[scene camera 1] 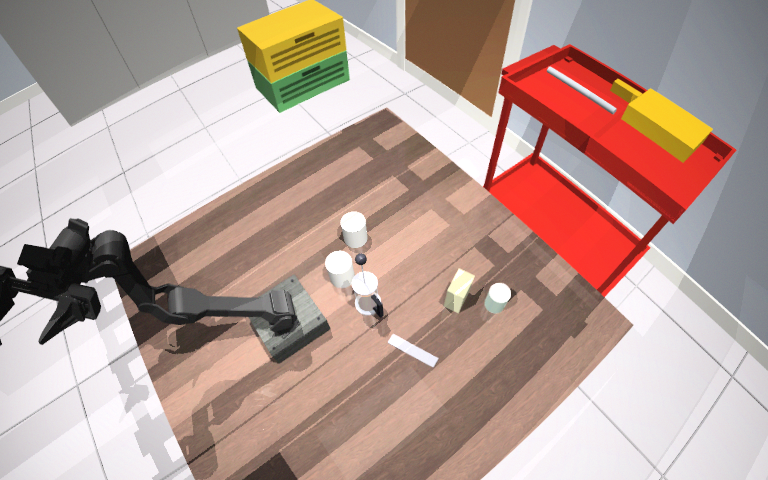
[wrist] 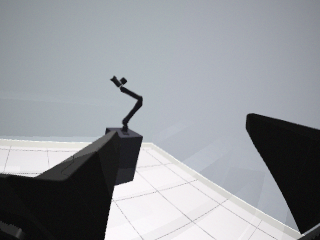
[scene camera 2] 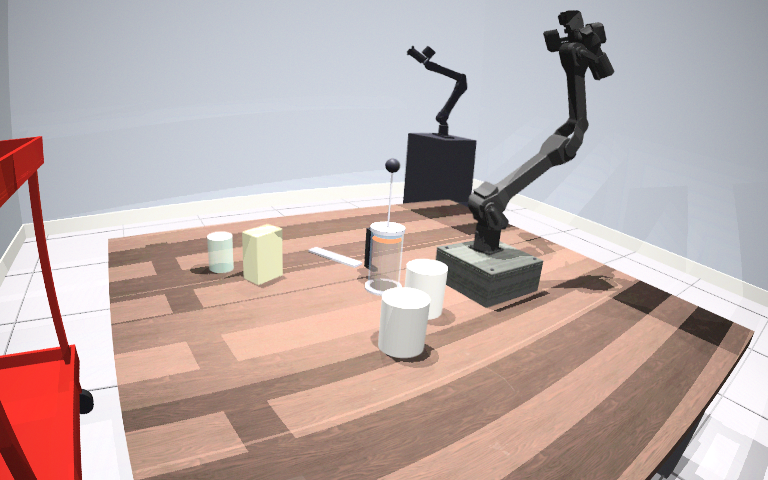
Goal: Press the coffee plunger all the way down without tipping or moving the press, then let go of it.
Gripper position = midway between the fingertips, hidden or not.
My gripper [scene camera 2: 565,33] is open, with nothing in its grasp. I also see a coffee press [scene camera 2: 384,240] and a pale yellow box [scene camera 2: 262,247].
The coffee press also shows in scene camera 1 [scene camera 1: 365,284]. My gripper shows as well in the wrist view [wrist: 185,129]. The wrist view does not show the coffee press: it is out of frame.
